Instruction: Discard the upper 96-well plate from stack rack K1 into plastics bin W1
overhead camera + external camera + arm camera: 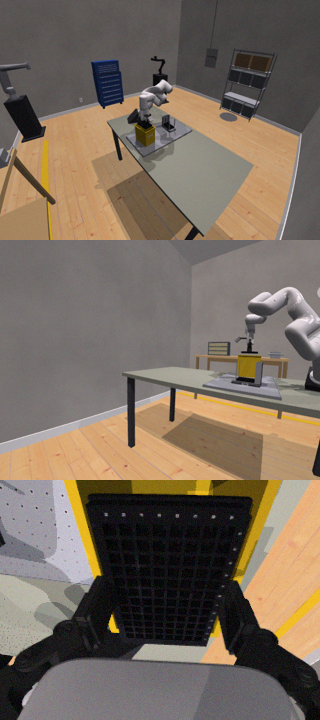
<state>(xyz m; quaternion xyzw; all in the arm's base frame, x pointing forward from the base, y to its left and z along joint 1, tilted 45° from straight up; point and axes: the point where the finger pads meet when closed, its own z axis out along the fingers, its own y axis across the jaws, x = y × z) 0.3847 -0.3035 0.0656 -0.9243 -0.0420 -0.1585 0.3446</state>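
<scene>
Now: the yellow plastics bin W1 130 mm below my hand.
</scene>
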